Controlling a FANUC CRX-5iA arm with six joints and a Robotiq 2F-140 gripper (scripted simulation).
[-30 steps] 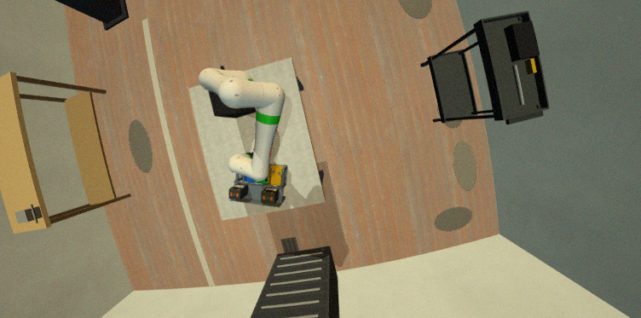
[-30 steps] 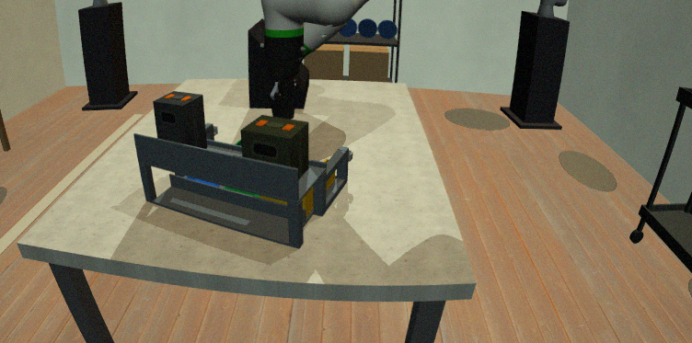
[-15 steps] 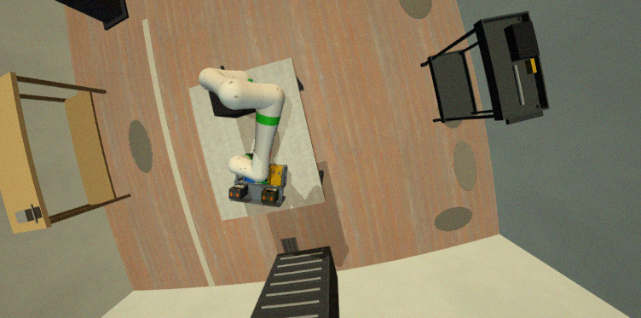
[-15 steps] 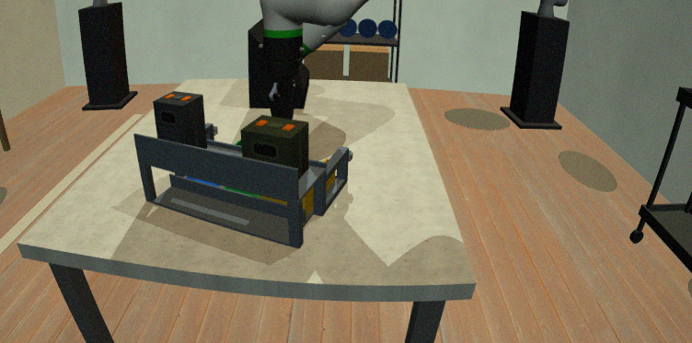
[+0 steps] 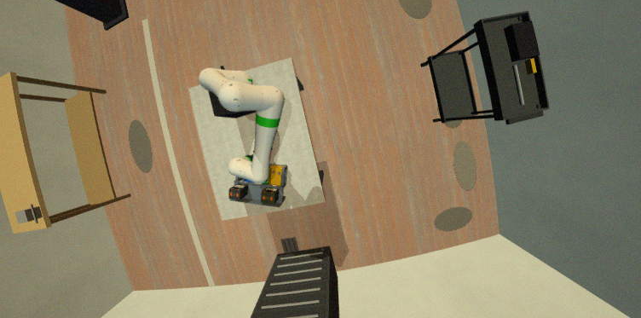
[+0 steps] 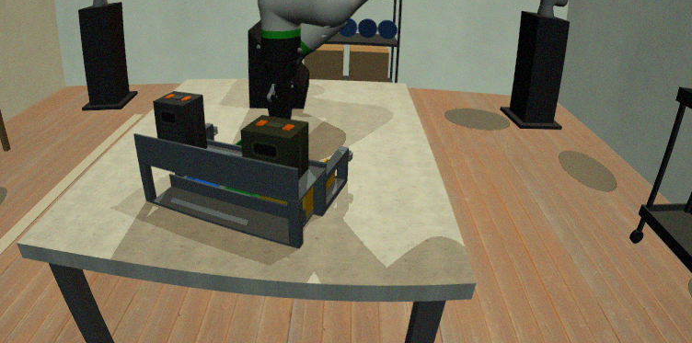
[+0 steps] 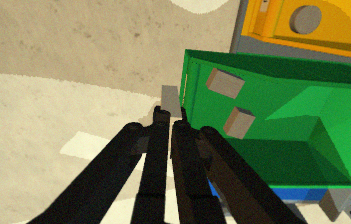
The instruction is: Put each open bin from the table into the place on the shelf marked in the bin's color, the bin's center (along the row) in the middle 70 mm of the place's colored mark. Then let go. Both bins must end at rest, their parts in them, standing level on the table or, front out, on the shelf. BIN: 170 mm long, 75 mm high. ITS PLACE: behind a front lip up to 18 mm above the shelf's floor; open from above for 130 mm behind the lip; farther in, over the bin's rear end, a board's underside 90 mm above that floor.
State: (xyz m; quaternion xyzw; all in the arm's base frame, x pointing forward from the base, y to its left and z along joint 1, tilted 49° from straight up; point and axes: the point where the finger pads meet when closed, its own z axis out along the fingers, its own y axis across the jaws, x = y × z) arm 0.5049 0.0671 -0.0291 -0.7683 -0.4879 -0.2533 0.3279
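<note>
Right now the green bin is 9 cm ahead of my hand and 4 cm to the right of it. Round my hand: yellow bin 19 cm ahead, 5 cm to the left, 1 cm below.
</note>
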